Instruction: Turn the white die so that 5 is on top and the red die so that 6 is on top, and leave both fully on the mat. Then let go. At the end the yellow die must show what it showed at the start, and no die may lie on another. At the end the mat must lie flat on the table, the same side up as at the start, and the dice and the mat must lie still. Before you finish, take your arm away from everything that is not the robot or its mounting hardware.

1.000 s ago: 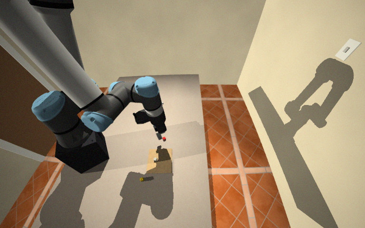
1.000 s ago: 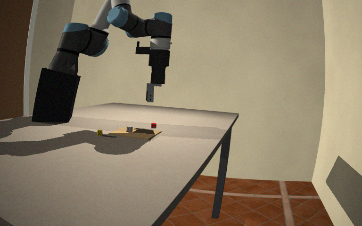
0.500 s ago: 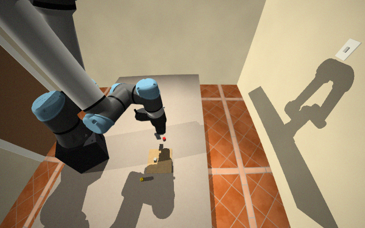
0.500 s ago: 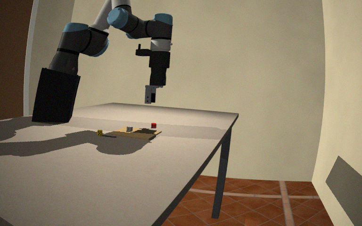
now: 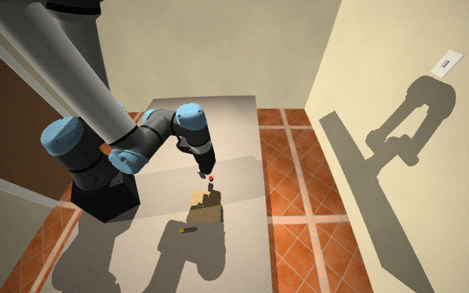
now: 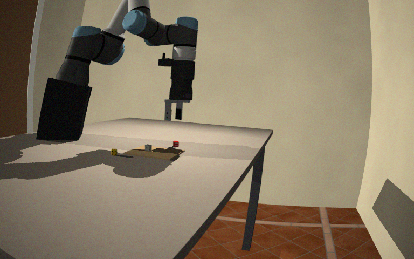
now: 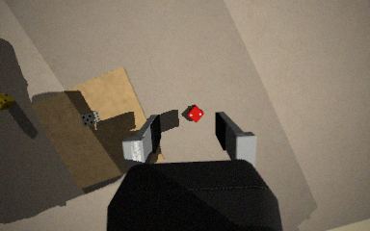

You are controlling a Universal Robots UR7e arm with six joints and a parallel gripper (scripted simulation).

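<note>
My gripper is now 9 cm above the red die, 1 cm to the right of it and 1 cm short of it. From my hand the other things lie so: white die: 12 cm to the right, 9 cm below, 4 cm behind; yellow die: 22 cm to the right, 11 cm behind, 9 cm below; tan mat: 13 cm to the right, 10 cm below, 2 cm behind.
</note>
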